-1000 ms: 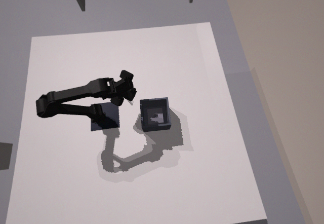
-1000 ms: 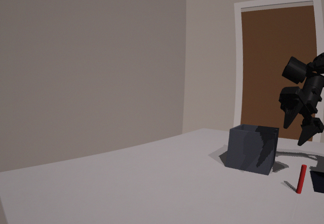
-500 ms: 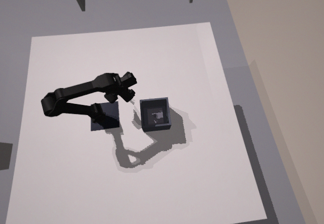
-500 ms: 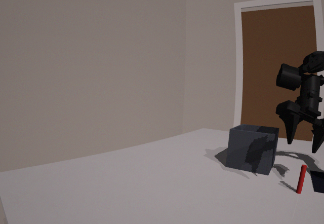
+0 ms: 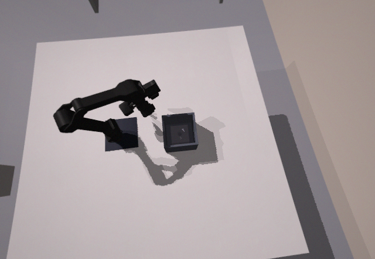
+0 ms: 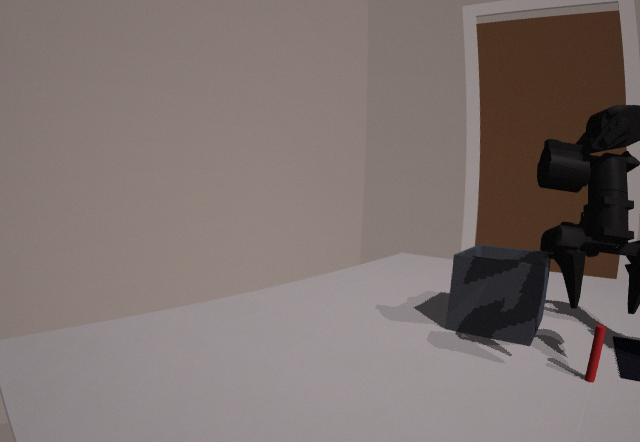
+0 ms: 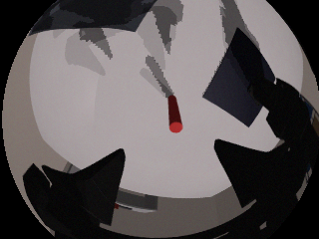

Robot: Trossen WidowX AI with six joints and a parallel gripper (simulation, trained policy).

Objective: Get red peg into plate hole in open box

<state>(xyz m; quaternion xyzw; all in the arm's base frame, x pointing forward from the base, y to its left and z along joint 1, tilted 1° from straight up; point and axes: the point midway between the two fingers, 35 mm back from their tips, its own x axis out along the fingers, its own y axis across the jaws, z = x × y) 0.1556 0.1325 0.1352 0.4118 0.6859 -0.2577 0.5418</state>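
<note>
Right now my gripper tip is 6 cm above the red peg and 1 cm to the left of it. Also, from my gripper tip: plate: 19 cm ahead, 16 cm to the right, 6 cm below.
</note>
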